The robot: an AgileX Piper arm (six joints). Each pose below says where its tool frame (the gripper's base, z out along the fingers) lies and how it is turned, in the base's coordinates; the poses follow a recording.
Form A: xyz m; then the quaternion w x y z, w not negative.
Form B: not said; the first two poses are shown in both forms.
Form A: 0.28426 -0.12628 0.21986 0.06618 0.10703 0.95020 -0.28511
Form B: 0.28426 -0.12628 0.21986 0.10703 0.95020 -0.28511 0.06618
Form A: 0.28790 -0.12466 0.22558 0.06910 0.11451 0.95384 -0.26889
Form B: 0.28790 -0.12466 0.22558 0.11451 0.95384 -0.26889 0.06910
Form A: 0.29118 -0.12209 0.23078 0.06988 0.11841 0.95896 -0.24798
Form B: 0.29118 -0.12209 0.23078 0.11841 0.95896 -0.24798 0.06988
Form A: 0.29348 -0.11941 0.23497 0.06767 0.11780 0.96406 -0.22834
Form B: 0.29348 -0.11941 0.23497 0.11780 0.96406 -0.22834 0.06767
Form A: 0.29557 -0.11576 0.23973 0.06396 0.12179 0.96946 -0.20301
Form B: 0.29557 -0.11576 0.23973 0.12179 0.96946 -0.20301 0.06396
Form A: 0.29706 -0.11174 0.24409 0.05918 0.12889 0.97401 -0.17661
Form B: 0.29706 -0.11174 0.24409 0.12889 0.97401 -0.17661 0.05918
